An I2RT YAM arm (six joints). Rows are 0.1 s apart.
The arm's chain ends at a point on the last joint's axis. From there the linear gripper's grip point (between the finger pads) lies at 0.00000 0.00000 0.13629 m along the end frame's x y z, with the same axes.
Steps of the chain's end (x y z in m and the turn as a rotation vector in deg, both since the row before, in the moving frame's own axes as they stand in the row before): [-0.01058, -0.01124, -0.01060, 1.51, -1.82, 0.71]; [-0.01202, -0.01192, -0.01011, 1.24, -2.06, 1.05]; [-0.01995, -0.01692, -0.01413, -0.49, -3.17, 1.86]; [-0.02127, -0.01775, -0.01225, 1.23, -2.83, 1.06]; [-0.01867, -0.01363, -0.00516, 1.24, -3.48, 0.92]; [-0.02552, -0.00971, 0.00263, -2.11, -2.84, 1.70]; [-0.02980, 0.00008, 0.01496, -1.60, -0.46, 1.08]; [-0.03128, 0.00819, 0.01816, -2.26, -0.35, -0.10]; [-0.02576, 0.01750, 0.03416, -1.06, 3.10, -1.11]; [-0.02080, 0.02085, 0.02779, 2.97, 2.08, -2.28]
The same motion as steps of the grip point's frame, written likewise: [-0.01489, -0.01486, -0.01072, 1.51, -1.82, 0.71]; [-0.01689, -0.01491, -0.01023, 1.24, -2.06, 1.05]; [-0.02750, -0.01588, -0.01434, -0.49, -3.17, 1.86]; [-0.02797, -0.02074, -0.01245, 1.23, -2.83, 1.06]; [-0.02692, -0.01664, -0.00544, 1.24, -3.48, 0.92]; [-0.03234, -0.00480, 0.00237, -2.11, -2.84, 1.70]; [-0.03093, 0.00387, 0.01490, -1.60, -0.46, 1.08]; [-0.03211, 0.01357, 0.01805, -2.26, -0.35, -0.10]; [-0.01837, 0.01995, 0.03394, -1.06, 3.10, -1.11]; [-0.01600, 0.01369, 0.02752, 2.97, 2.08, -2.28]
